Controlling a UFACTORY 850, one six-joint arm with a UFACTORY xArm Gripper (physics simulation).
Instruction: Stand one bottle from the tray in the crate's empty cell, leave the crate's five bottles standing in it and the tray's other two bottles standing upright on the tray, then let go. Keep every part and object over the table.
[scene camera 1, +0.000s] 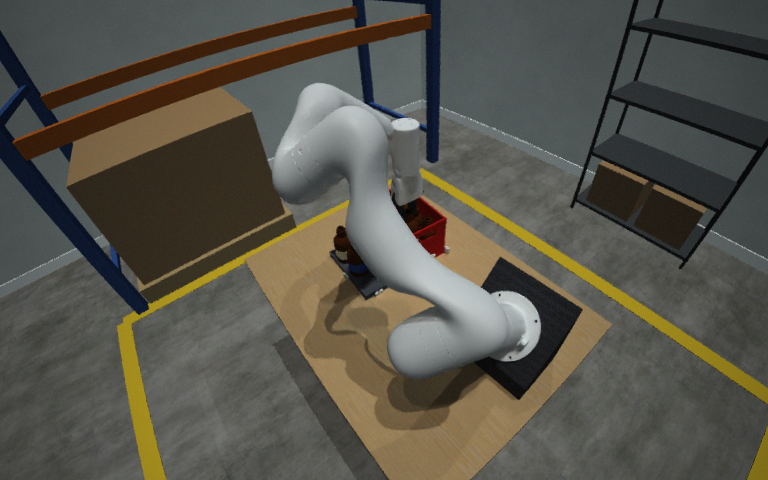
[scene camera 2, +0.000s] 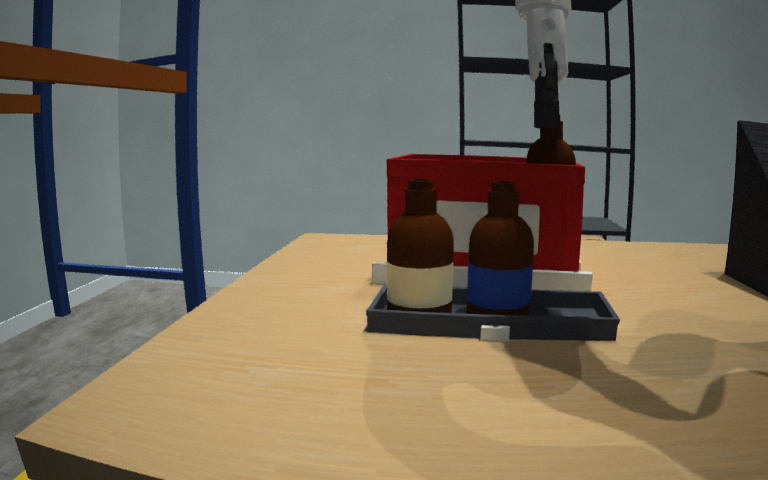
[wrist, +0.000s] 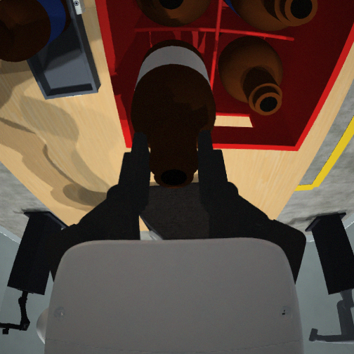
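Observation:
My gripper (scene camera 2: 546, 120) (wrist: 172, 146) is shut on the neck of a brown bottle (scene camera 2: 551, 151) (wrist: 174, 102) with a white label. The bottle is upright, its lower part inside the red crate (scene camera 1: 433, 240) (scene camera 2: 560, 220) (wrist: 260, 147), in the corner cell at the right end in scene camera 2; its base is hidden. Beside it a crate bottle (wrist: 247, 65) stands in its cell; parts of others show in the wrist view. On the dark tray (scene camera 2: 566, 329) (wrist: 70, 93), a cream-labelled bottle (scene camera 1: 340, 243) (scene camera 2: 420, 243) and a blue-labelled bottle (scene camera 2: 501, 240) (wrist: 22, 30) stand upright.
The tray lies beside the crate on the wooden table (scene camera 1: 317, 316) (scene camera 2: 226, 367). White blocks (scene camera 2: 563, 280) sit along the crate's foot, and a small white block (scene camera 2: 495, 332) at the tray's front. The arm's black base plate (scene camera 1: 538, 362) is at the table's other end.

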